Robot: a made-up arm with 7 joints. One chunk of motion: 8 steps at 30 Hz.
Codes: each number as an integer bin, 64 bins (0 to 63) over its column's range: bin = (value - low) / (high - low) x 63, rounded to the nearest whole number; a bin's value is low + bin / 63 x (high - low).
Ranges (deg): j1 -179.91..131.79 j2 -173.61..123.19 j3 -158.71..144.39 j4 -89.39..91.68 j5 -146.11..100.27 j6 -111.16..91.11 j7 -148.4..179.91
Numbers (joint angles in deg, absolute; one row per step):
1: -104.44 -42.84 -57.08 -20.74 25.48 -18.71 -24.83
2: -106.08 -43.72 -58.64 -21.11 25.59 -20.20 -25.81
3: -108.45 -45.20 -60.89 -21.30 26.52 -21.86 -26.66
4: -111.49 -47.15 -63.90 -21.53 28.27 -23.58 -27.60
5: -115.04 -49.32 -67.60 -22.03 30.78 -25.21 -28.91
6: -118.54 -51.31 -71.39 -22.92 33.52 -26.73 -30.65
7: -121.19 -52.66 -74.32 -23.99 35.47 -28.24 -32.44
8: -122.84 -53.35 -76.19 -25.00 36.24 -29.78 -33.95
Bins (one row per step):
1: 15 28 21 24 44 29 24
2: 15 28 21 24 44 28 24
3: 14 27 20 24 44 28 23
4: 14 27 20 24 45 27 23
5: 13 26 19 23 45 27 23
6: 12 26 18 23 46 26 23
7: 12 26 18 23 46 26 22
8: 12 26 17 22 47 25 22

